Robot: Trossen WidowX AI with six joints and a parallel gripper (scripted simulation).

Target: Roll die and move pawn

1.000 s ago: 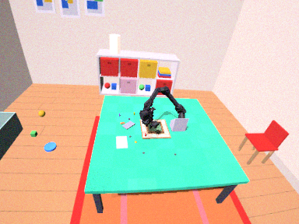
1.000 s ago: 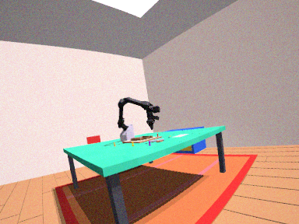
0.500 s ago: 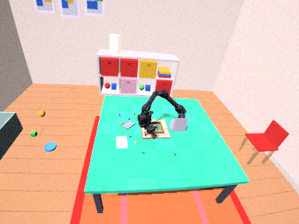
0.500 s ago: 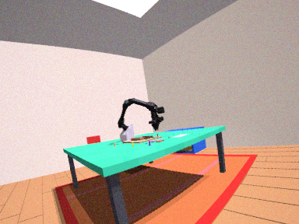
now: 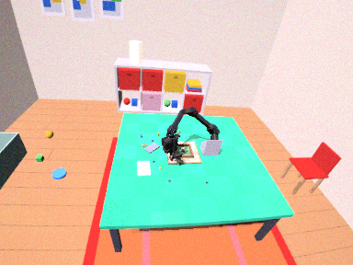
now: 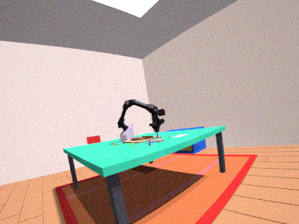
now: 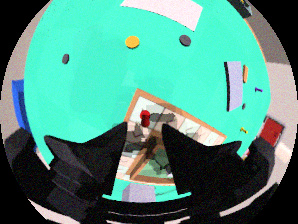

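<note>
Now: gripper tip 3 cm above the red pawn. From my gripper tip the other things lie so: green dice tray: 13 cm to the right, 10 cm behind, 5 cm below; die: 14 cm to the right, 10 cm behind, 3 cm below; grey card: 17 cm ahead, 16 cm to the right, 5 cm below.
</note>
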